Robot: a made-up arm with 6 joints.
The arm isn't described. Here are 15 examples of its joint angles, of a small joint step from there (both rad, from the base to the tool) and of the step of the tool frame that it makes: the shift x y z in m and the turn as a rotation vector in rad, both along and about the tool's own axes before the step.
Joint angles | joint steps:
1: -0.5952 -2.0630 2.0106 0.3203 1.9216 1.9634 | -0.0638 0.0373 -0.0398 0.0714 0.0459 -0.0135
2: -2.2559 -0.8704 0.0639 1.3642 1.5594 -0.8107 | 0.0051 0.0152 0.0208 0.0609 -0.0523 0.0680
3: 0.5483 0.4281 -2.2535 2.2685 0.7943 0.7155 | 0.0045 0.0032 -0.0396 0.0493 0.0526 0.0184
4: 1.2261 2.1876 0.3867 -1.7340 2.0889 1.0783 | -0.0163 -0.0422 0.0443 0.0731 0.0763 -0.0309
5: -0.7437 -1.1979 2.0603 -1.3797 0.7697 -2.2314 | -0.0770 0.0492 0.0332 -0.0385 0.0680 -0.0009
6: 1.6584 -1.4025 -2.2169 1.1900 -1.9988 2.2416 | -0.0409 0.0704 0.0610 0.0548 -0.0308 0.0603
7: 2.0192 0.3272 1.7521 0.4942 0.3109 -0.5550 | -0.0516 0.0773 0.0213 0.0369 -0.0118 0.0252
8: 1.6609 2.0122 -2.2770 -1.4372 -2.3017 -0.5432 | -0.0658 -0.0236 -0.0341 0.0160 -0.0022 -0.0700
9: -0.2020 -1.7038 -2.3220 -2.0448 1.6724 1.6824 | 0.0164 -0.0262 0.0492 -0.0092 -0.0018 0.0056
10: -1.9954 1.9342 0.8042 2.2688 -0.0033 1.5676 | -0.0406 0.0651 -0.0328 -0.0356 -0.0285 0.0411
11: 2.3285 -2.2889 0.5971 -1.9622 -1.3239 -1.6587 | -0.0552 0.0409 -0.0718 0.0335 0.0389 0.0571
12: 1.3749 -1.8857 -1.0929 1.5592 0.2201 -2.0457 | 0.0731 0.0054 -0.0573 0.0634 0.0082 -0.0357
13: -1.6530 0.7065 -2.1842 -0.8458 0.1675 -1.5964 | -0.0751 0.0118 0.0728 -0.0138 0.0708 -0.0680
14: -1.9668 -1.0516 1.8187 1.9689 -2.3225 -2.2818 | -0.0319 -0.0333 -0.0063 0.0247 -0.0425 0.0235
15: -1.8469 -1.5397 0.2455 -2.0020 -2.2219 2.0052 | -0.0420 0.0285 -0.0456 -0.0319 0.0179 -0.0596
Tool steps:
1: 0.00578 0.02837 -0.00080 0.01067 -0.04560 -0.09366
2: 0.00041 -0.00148 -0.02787 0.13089 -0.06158 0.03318
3: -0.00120 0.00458 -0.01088 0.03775 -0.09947 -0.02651
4: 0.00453 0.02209 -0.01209 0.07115 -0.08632 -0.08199
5: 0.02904 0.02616 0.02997 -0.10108 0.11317 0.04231
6: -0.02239 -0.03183 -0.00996 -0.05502 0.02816 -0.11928
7: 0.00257 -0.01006 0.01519 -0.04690 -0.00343 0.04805
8: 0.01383 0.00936 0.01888 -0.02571 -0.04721 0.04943
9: 0.00732 -0.00404 0.00511 -0.03662 -0.04406 -0.01942
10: -0.00452 -0.01483 -0.02797 -0.04476 0.03540 -0.05742
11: 0.02608 0.02276 0.00733 0.07299 -0.06720 0.02940
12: -0.01674 0.01254 -0.01744 0.04435 0.07809 -0.05195
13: 0.01275 0.00428 0.02548 -0.19280 0.13654 0.01381
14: 0.00606 -0.01287 0.01993 -0.03689 -0.05200 -0.00527
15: 0.01096 -0.01063 0.01132 0.00507 0.04509 0.03032
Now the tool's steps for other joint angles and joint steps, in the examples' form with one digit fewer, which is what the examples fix.
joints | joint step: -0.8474 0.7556 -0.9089 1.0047 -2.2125 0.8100 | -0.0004 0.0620 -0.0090 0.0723 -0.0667 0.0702
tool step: 0.0079 -0.0039 -0.0107 -0.0072 0.0949 -0.0466
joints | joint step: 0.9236 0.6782 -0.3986 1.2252 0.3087 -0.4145 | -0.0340 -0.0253 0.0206 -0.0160 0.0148 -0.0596
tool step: 0.0081 -0.0172 -0.0029 -0.0491 -0.0085 0.0408
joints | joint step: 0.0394 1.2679 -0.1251 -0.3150 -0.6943 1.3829 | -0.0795 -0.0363 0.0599 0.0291 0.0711 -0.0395
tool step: 0.0098 -0.0379 0.0499 -0.1755 -0.0582 0.0104
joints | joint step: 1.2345 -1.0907 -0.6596 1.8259 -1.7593 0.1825 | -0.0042 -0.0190 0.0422 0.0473 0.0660 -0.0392
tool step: -0.0119 0.0020 0.0112 -0.0756 -0.0234 -0.0237
